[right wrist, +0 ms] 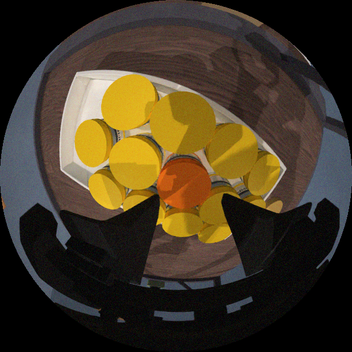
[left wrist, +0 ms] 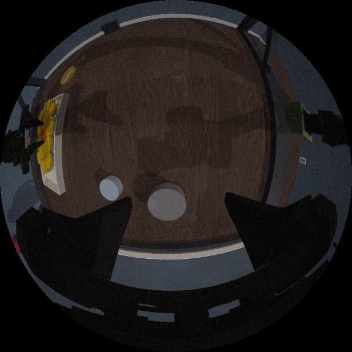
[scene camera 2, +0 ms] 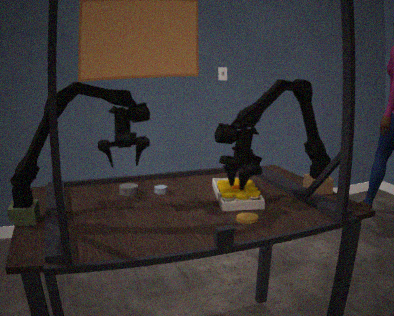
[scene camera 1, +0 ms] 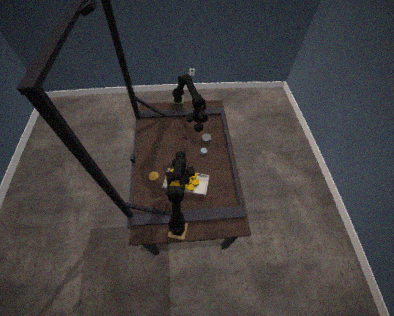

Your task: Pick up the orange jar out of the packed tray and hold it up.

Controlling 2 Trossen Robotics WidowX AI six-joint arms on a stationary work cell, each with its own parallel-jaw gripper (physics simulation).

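Seen in the pictures: left gripper, between the fingertips: point(scene camera 2: 124, 166); right gripper, between the fingertips: point(scene camera 2: 236, 188); left arm's base, origin of its link: point(scene camera 2: 23, 204) point(scene camera 1: 178, 99); right arm's base, origin of its link: point(scene camera 1: 178, 229).
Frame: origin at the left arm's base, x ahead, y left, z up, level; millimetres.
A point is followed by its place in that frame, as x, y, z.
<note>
The orange jar point(right wrist: 184, 183) stands upright in the white tray point(right wrist: 68, 127) point(scene camera 2: 242, 205) {751, -48, -39} point(left wrist: 59, 145), with yellow-lidded jars packed around it. In the left wrist view the orange jar point(left wrist: 43, 135) is a small patch among the yellow lids. My right gripper point(right wrist: 191, 198) point(scene camera 2: 237, 187) {766, 60, -10} points down at the jars, partly open, with its fingertips on either side of the orange lid; nothing is held. How deep the tips reach is hard to tell. My left gripper point(left wrist: 178, 200) point(scene camera 2: 124, 166) {377, 177, 67} is open and empty, high above the table, far from the tray.
A grey disc point(scene camera 2: 128, 189) {390, 210, -32} point(left wrist: 167, 201) and a smaller pale blue one point(scene camera 2: 160, 189) {513, 201, -37} point(left wrist: 111, 188) lie below and beside the left gripper. A flat tan disc point(scene camera 2: 247, 218) {730, -152, -46} point(scene camera 1: 154, 176) {742, -129, -46} lies near the tray. Dark frame posts point(scene camera 2: 347, 125) {1020, -263, 260} rise from the table.
</note>
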